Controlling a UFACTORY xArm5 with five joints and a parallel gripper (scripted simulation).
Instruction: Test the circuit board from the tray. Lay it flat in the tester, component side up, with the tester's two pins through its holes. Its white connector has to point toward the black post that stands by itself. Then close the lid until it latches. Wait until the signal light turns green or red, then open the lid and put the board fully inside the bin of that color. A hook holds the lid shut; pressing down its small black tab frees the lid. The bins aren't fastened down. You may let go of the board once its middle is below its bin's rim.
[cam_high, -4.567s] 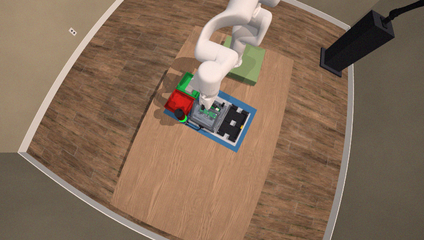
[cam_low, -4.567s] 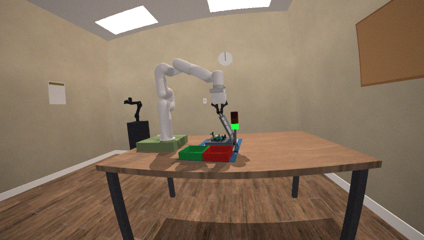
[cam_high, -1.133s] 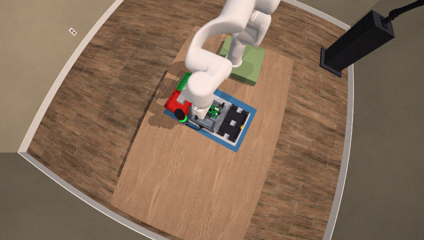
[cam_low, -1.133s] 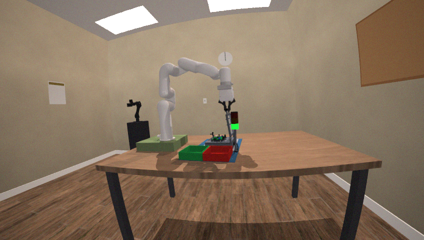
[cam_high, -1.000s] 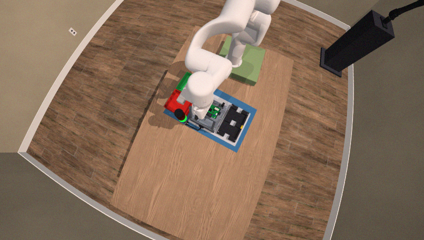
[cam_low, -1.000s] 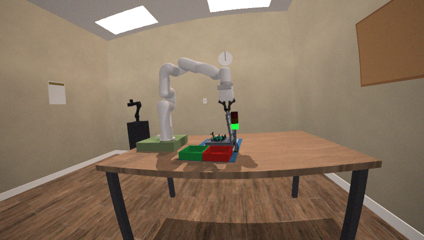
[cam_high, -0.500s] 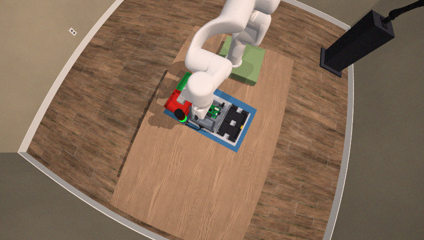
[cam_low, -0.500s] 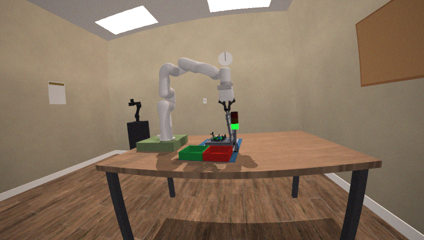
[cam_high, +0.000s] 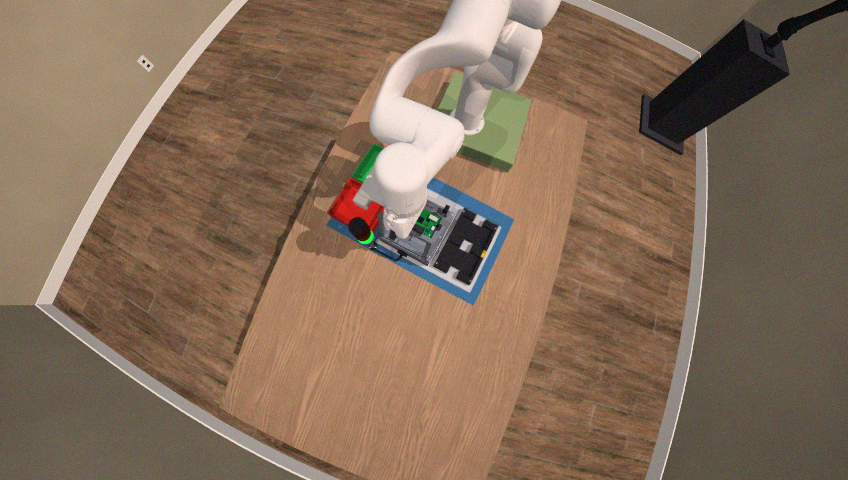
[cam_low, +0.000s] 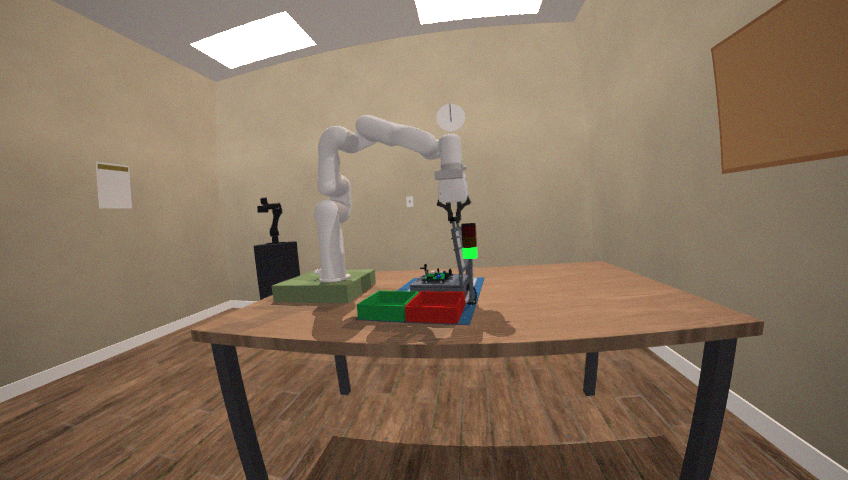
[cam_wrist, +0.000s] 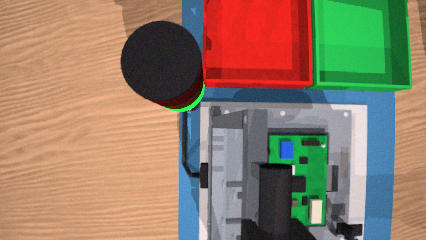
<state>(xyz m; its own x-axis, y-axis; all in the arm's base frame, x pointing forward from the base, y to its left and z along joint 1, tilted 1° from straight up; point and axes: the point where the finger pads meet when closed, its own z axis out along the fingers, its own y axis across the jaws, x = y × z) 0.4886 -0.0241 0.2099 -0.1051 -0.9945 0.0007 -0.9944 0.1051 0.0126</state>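
Right now the green circuit board is 20 cm below my hand, 8 cm behind it and 1 cm to the left of it. From my hand the other things lie so: clear lid (9 cm below, 1 cm ahead); red bin (26 cm below, 20 cm to the right, 5 cm behind); green bin (26 cm below, 20 cm behind, 18 cm to the right).
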